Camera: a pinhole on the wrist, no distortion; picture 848 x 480 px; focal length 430.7 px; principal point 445.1 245.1 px. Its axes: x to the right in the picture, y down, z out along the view. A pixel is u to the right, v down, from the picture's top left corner.
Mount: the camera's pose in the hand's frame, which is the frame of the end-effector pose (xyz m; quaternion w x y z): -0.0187 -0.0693 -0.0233 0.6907 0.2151 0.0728 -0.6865
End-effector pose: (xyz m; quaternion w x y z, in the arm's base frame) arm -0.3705 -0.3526 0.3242 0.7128 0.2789 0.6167 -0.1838
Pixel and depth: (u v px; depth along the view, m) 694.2 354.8 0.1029
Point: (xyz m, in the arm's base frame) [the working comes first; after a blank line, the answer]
In the camera's frame: 0.0595 0.0262 0.1029

-0.4334 -0.5137 0.3102
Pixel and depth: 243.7 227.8 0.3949
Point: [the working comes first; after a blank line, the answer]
In the camera's frame: -0.1847 -0.0159 0.3949

-0.1138 -0.6564 0.4658
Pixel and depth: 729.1 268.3 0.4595
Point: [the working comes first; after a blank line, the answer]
In the camera's frame: 0.3030 0.0248 0.4595

-0.4914 -0.9413 0.3250
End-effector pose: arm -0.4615 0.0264 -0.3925 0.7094 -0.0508 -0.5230 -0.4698
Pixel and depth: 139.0 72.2 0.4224
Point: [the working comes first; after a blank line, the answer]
In the camera's frame: -0.3002 -0.1696 0.4224

-0.7391 0.4718 -0.3985
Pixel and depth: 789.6 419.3 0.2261
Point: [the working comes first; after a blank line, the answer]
In the camera's frame: 0.1808 0.0914 0.2261

-0.7847 -0.1059 -0.4458
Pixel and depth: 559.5 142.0 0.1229
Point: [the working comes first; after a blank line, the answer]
In the camera's frame: 0.0326 -0.0294 0.1229

-0.6154 0.0264 -0.4788
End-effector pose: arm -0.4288 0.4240 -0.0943 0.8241 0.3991 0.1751 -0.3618
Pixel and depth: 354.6 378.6 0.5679
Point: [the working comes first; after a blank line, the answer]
In the camera's frame: -0.1193 0.1760 0.5679

-0.5445 -0.1191 0.1345
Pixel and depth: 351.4 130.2 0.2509
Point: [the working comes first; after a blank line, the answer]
In the camera's frame: -0.0546 -0.0669 0.2509

-0.6065 0.2722 0.0525
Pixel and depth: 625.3 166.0 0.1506
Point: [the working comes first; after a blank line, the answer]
In the camera's frame: 0.0630 -0.0277 0.1506

-0.6145 0.3151 -0.1009
